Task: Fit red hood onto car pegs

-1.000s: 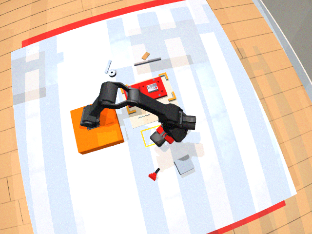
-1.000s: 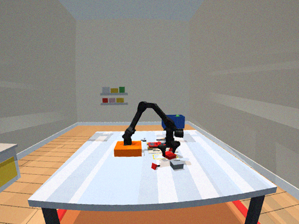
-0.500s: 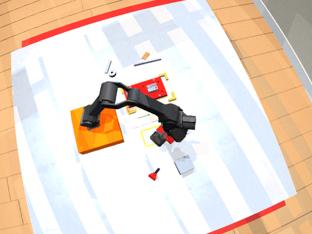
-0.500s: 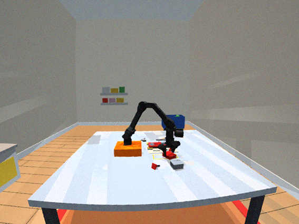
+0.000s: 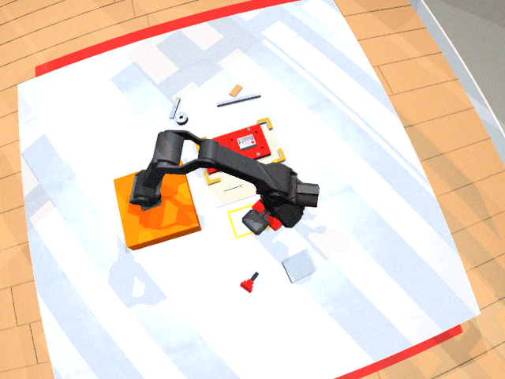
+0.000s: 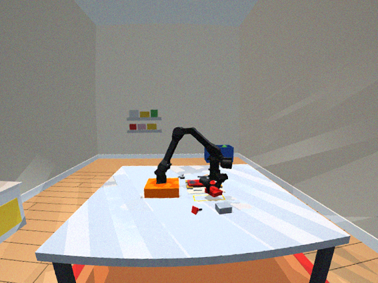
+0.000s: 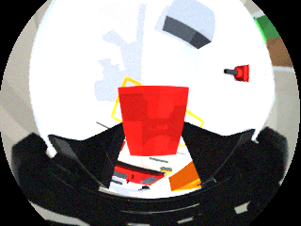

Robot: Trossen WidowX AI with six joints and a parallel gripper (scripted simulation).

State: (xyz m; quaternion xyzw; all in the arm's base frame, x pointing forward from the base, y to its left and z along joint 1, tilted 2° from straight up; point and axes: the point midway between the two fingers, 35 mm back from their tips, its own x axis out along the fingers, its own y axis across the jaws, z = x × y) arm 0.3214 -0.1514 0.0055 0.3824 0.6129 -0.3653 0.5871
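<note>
Now: gripper tip 24 cm to the right of the engine block, 2 cm above it and 1 cm short of it. Round my gripper tip: grey block 17 cm to the right, 2 cm below, 1 cm ahead; red hood 1 cm above; grey bar 40 cm to the left, 4 cm ahead, 3 cm below.
</note>
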